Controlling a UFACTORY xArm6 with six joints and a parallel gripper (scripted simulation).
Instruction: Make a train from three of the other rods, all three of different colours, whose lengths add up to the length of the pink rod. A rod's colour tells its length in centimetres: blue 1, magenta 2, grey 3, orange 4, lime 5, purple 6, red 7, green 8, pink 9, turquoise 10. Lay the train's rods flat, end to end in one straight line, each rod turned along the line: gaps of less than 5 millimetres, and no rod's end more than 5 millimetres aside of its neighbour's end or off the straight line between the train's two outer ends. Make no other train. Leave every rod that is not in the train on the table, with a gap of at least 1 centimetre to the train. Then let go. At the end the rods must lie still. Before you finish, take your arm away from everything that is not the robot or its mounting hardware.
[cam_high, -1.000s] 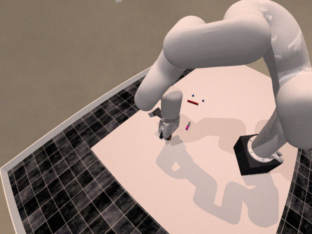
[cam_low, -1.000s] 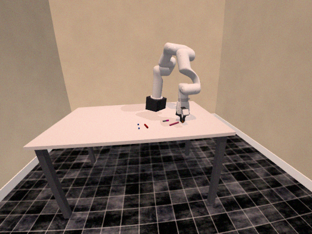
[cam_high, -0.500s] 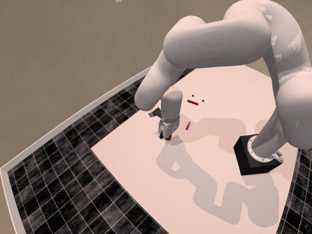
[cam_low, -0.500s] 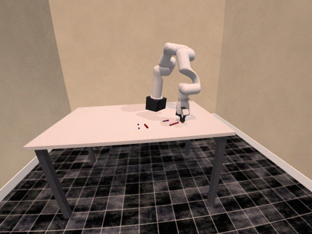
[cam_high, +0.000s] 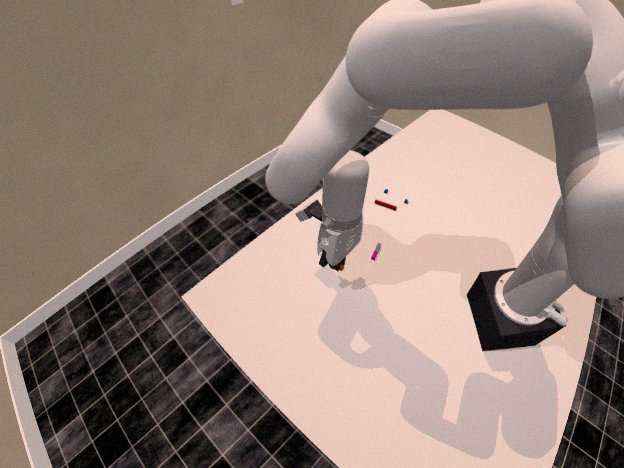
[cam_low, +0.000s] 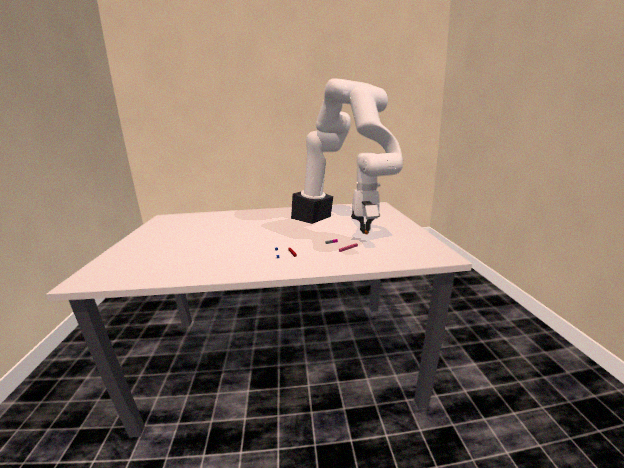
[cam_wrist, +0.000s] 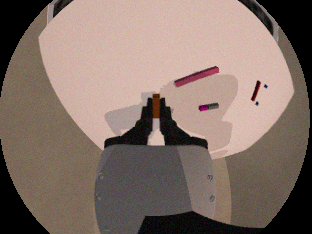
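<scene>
Right now the grey rod is 140 mm to the right of my hand, 60 mm below it and 20 mm behind it. From my hand the other things lie so: magenta rod (120 mm to the right, 60 mm below, 30 mm behind); orange rod (20 mm below); pink rod (70 mm to the right, 60 mm below, 40 mm ahead).
</scene>
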